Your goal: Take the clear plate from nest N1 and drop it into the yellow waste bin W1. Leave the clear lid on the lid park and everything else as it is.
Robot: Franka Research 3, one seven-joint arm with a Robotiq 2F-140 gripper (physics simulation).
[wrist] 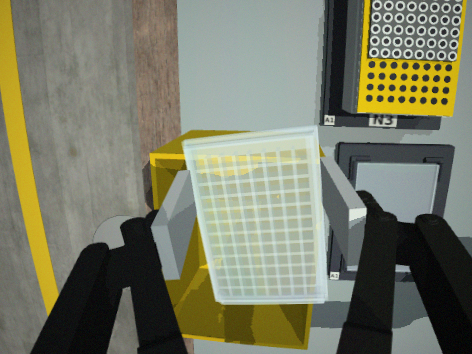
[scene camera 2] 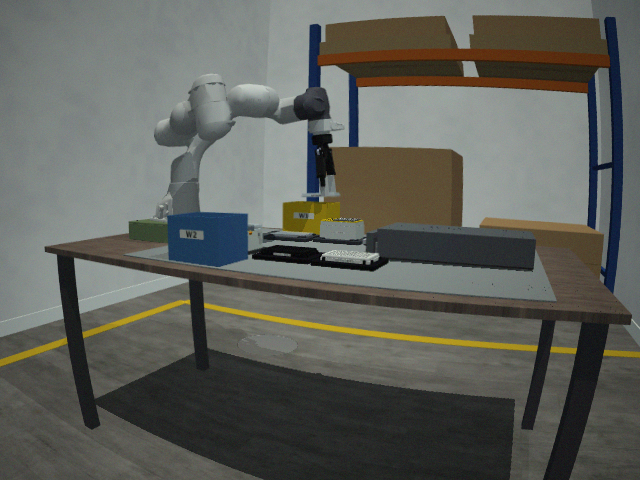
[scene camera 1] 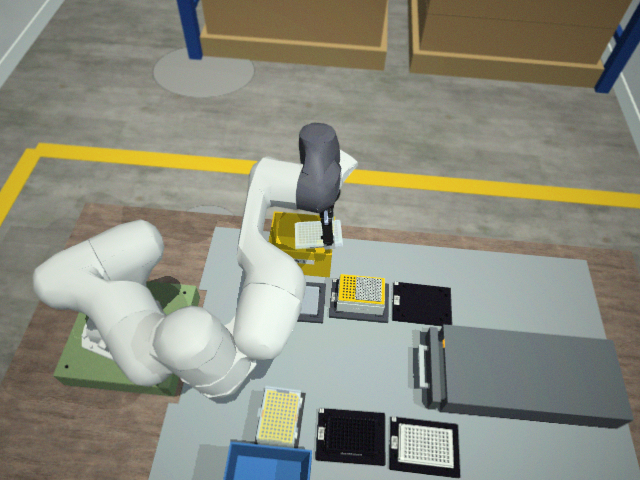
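My gripper [scene camera 1: 327, 238] [scene camera 2: 326, 191] [wrist: 256, 185] is shut on the clear plate [scene camera 1: 309, 235] [scene camera 2: 310, 194] [wrist: 255, 260], with one finger on each long side. The plate hangs roughly level, a little above the yellow waste bin W1 [scene camera 1: 323, 267] [scene camera 2: 316, 224] [wrist: 240, 327]. In scene camera 1's view the plate's right end shows past the bin's right edge. In the wrist view the plate is turned slightly against the fingers and covers part of the bin's opening. A dark frame [scene camera 1: 320, 304] [wrist: 445, 200] with a pale flat panel sits beside the bin; I cannot tell whether that panel is the clear lid.
Nest N3 [wrist: 410, 122] holds a yellow-topped tip rack [scene camera 1: 361, 291] [scene camera 2: 342, 229] [wrist: 405, 107] near the bin. A black nest [scene camera 1: 421, 303], a grey instrument [scene camera 1: 532, 374] [scene camera 2: 454, 245], a white plate [scene camera 1: 425, 445] [scene camera 2: 350, 256], a yellow-dotted rack [scene camera 1: 279, 415] and blue bin W2 [scene camera 1: 268, 467] [scene camera 2: 206, 250] stand farther off.
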